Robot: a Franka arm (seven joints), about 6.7 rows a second.
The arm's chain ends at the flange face. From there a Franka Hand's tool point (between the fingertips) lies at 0.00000 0.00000 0.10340 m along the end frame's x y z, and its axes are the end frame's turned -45 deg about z.
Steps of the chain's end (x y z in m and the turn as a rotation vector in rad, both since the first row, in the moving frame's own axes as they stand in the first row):
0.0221, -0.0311, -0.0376, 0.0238, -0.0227, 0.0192
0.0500, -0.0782, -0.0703, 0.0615, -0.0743, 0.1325
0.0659, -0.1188, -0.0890, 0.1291, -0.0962, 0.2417
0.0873, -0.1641, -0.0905, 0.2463, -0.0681, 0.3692
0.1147, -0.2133, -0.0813, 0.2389, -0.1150, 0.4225
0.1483, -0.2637, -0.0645, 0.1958, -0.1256, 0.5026
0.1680, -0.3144, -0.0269, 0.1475, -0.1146, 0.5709
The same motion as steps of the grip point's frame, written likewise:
0.0377, -0.0098, -0.0377, 0.0329, 0.0008, 0.0192
0.0904, -0.0299, -0.0708, 0.0960, -0.0091, 0.1325
0.1350, -0.0534, -0.0903, 0.1593, 0.0233, 0.2417
0.1945, -0.0742, -0.0938, 0.2223, 0.1260, 0.3692
0.2460, -0.0927, -0.0849, 0.2502, 0.0876, 0.4225
0.3020, -0.1027, -0.0672, 0.2273, 0.0496, 0.5026
0.3487, -0.1209, -0.0287, 0.1853, 0.0233, 0.5709

